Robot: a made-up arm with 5 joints. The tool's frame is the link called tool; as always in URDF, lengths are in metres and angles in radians. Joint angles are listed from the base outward. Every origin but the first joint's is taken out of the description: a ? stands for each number. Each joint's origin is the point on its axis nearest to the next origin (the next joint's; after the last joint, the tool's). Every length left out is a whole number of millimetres.
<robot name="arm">
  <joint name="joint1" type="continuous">
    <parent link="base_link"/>
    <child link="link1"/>
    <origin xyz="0 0 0.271" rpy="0 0 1.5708"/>
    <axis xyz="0 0 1"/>
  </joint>
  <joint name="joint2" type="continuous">
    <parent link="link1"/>
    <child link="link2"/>
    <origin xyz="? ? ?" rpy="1.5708 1.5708 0"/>
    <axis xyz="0 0 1"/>
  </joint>
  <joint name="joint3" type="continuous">
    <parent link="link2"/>
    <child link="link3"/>
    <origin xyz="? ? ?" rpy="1.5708 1.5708 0"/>
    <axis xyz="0 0 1"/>
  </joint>
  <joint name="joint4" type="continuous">
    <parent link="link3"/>
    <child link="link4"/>
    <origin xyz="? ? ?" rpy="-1.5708 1.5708 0"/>
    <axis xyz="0 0 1"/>
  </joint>
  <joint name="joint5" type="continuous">
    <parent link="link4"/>
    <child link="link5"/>
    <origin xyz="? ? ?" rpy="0 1.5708 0"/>
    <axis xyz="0 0 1"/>
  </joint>
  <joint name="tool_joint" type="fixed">
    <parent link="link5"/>
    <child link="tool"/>
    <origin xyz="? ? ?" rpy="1.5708 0 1.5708"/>
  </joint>
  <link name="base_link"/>
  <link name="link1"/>
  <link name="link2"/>
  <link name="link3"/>
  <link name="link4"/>
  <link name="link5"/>
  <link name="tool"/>
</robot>
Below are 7 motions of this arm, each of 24 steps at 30 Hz.
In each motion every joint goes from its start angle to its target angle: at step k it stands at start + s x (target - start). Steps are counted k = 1, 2, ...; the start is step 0. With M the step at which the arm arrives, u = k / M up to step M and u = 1 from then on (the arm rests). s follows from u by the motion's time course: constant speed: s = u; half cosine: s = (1 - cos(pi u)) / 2; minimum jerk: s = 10 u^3 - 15 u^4 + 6 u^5.
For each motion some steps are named. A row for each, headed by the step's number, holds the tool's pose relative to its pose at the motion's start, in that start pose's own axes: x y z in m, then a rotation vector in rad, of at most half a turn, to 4 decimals.
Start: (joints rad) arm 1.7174 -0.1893 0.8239 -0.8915 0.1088
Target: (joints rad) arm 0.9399 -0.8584 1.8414 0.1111 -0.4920
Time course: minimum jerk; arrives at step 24
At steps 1, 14, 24:
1: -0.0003 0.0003 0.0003 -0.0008 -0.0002 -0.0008
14: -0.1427 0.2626 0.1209 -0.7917 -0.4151 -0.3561
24: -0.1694 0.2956 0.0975 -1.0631 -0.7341 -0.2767

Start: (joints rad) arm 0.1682 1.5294 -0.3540 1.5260 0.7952
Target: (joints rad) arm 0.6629 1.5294 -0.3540 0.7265 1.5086
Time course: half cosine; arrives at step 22
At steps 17, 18, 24:
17: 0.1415 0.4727 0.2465 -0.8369 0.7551 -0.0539
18: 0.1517 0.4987 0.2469 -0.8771 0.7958 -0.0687
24: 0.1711 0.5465 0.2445 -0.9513 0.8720 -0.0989

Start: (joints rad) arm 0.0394 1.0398 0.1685 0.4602 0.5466
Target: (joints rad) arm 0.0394 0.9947 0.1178 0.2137 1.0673
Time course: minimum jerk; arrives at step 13
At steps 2, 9, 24:
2: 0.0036 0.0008 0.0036 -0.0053 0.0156 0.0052
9: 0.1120 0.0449 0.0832 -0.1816 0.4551 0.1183
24: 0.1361 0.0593 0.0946 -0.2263 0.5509 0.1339

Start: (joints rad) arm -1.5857 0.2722 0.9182 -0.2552 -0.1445
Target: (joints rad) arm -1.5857 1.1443 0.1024 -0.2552 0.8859
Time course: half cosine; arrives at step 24
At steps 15, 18, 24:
15: -0.0821 -0.1013 -0.1147 0.7071 1.0853 -0.2364
18: -0.1164 -0.1102 -0.1856 0.9316 1.2973 -0.1746
24: -0.1519 -0.1021 -0.2580 1.1407 1.4655 -0.0701

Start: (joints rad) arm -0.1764 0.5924 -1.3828 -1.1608 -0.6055
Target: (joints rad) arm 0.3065 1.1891 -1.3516 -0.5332 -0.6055
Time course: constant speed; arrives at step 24
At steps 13, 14, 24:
13: 0.0529 -0.1644 0.1457 0.0634 0.1930 -0.0272
14: 0.0597 -0.1787 0.1547 0.0686 0.2081 -0.0301
24: 0.1442 -0.3292 0.2197 0.1230 0.3635 -0.0669

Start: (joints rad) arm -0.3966 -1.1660 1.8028 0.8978 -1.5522
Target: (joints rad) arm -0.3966 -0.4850 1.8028 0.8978 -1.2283
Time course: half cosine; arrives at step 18
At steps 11, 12, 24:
11: 0.0503 0.0227 0.1773 -0.4496 0.1315 0.0085
12: 0.0553 0.0311 0.1968 -0.5027 0.1460 0.0031
24: 0.0696 0.0649 0.2545 -0.6701 0.1893 -0.0230

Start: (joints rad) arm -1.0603 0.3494 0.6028 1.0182 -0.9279
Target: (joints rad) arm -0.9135 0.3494 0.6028 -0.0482 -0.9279
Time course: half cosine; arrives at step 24
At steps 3, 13, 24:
3: 0.0091 -0.0048 -0.0131 0.0359 0.0035 0.0269
13: 0.1329 -0.0003 -0.2112 0.5427 0.0514 0.3879
24: 0.2102 0.1012 -0.3653 0.9729 0.0858 0.6681

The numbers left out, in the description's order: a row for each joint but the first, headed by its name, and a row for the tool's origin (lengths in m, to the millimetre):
joint2: -0.199 -0.077 0
joint3: -0.262 -0.156 0
joint4: 0.214 -0.004 0
joint5: -0.318 0.032 0
tool: 0.147 -0.098 0

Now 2 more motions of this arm.
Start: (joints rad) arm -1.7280 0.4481 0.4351 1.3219 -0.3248
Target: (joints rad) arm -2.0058 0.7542 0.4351 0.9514 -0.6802
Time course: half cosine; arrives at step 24
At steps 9, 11, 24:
9: -0.0206 -0.0466 -0.0275 0.0534 -0.0707 -0.0148
11: -0.0308 -0.0652 -0.0406 0.0782 -0.1016 -0.0229
24: -0.0888 -0.1412 -0.1121 0.2063 -0.2585 -0.0768

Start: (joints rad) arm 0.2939 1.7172 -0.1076 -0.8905 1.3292
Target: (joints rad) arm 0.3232 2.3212 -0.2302 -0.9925 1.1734
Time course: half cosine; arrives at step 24
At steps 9, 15, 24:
9: 0.0395 -0.0492 -0.0500 -0.0113 -0.1651 0.1595
15: 0.1044 -0.1015 -0.1052 -0.0231 -0.3759 0.3542
24: 0.1679 -0.1350 -0.1424 -0.0306 -0.5507 0.5086

